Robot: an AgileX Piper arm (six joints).
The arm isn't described. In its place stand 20 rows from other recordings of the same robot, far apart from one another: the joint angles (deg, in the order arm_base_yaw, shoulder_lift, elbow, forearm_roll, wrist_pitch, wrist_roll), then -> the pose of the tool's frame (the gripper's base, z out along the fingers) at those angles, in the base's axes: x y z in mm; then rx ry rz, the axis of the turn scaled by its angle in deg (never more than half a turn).
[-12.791 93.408 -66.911 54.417 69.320 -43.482] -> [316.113 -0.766 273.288 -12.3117 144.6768 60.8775]
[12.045 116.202 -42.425 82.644 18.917 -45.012] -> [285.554 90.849 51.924 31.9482 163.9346 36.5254]
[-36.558 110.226 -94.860 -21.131 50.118 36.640] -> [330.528 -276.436 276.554 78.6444 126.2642 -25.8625]
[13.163 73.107 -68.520 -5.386 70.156 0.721] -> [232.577 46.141 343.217 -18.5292 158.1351 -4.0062]
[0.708 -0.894 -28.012 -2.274 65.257 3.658] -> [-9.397 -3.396 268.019 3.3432 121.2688 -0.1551]
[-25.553 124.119 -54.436 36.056 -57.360 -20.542] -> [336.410 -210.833 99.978 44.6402 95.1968 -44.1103]
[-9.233 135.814 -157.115 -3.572 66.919 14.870] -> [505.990 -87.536 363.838 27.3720 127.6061 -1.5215]
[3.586 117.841 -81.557 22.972 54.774 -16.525] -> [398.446 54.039 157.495 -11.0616 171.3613 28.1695]
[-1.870 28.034 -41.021 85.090 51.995 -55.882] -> [58.085 69.583 399.602 -25.0763 83.2445 54.7200]
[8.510 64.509 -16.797 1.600 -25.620 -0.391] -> [197.402 28.426 213.822 -6.4938 106.9804 5.9525]
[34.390 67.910 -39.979 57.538 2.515 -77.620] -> [206.023 145.097 284.328 -53.6738 101.2279 11.3046]
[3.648 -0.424 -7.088 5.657 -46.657 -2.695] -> [4.477 -6.251 313.118 3.3471 31.0444 3.6108]
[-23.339 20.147 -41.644 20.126 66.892 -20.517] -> [38.781 14.633 333.652 2.3888 126.6964 1.1036]
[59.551 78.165 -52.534 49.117 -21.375 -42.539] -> [178.332 253.884 329.979 -34.0791 92.0073 34.7039]
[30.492 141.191 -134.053 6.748 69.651 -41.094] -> [446.541 274.583 196.642 -92.7109 131.7877 7.0098]
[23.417 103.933 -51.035 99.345 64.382 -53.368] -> [267.118 203.919 196.216 -6.4629 137.3624 109.4549]
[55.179 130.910 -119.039 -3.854 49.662 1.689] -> [298.412 420.858 227.185 -68.4438 131.1938 16.9900]
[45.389 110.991 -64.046 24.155 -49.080 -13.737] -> [318.277 282.563 228.380 -17.4821 84.8216 25.2298]
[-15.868 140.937 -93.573 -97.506 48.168 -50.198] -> [457.272 -199.868 83.889 102.5015 -72.9379 70.6413]
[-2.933 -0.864 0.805 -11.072 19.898 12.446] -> [52.425 -8.642 178.611 7.1579 104.2563 -4.0620]
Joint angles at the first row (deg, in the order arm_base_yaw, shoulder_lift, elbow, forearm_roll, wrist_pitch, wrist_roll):
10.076 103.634 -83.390 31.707 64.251 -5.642
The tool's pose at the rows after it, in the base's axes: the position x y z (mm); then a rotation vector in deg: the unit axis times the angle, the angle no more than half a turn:
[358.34 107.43 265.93 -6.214 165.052 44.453]
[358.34 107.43 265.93 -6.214 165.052 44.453]
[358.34 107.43 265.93 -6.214 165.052 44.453]
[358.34 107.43 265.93 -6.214 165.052 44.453]
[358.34 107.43 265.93 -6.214 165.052 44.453]
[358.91 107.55 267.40 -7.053 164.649 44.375]
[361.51 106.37 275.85 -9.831 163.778 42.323]
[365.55 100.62 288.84 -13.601 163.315 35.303]
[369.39 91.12 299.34 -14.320 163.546 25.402]
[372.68 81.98 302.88 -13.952 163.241 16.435]
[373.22 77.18 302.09 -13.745 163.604 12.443]
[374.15 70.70 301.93 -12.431 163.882 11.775]
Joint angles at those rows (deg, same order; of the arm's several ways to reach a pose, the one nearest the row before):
10.076 103.636 -83.391 31.707 64.252 -5.641
10.076 103.636 -83.391 31.707 64.252 -5.641
10.076 103.636 -83.391 31.707 64.252 -5.641
10.076 103.636 -83.391 31.707 64.252 -5.641
10.076 103.636 -83.391 31.707 64.252 -5.641
10.076 103.635 -83.708 31.707 64.310 -6.139
10.075 103.634 -85.798 30.102 65.364 -6.722
10.077 103.635 -89.393 24.720 67.312 -6.391
10.076 103.633 -92.522 17.184 68.937 -4.033
10.076 103.635 -93.745 10.526 68.937 -2.088
9.993 103.635 -93.738 7.599 69.105 -1.326
9.086 103.634 -93.737 7.239 69.315 -1.210

